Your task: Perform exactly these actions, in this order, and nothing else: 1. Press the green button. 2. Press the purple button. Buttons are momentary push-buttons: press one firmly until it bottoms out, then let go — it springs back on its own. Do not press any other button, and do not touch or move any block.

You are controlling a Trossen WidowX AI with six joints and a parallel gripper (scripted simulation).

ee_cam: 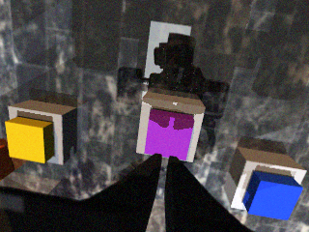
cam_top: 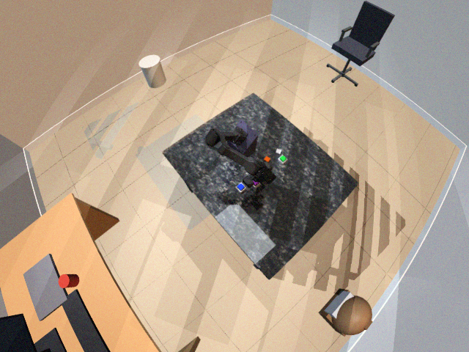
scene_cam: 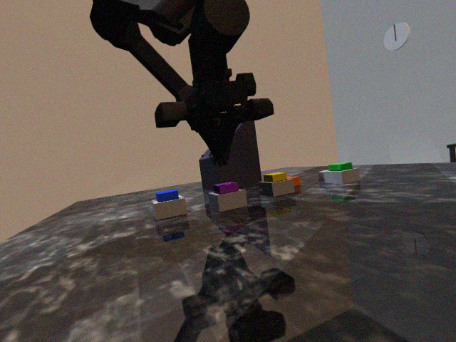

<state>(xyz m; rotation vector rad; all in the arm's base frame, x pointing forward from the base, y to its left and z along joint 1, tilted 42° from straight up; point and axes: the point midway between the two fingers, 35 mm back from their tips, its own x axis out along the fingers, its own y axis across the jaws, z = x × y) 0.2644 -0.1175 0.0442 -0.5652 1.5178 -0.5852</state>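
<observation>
My gripper tip is now 40 mm above the purple button. From my gripper tip the other things lie so: blue button (40 mm behind, 90 mm to the right, 40 mm below); yellow button (20 mm behind, 110 mm to the left, 40 mm below); small orange block (80 mm behind, 180 mm to the left, 60 mm below).
</observation>
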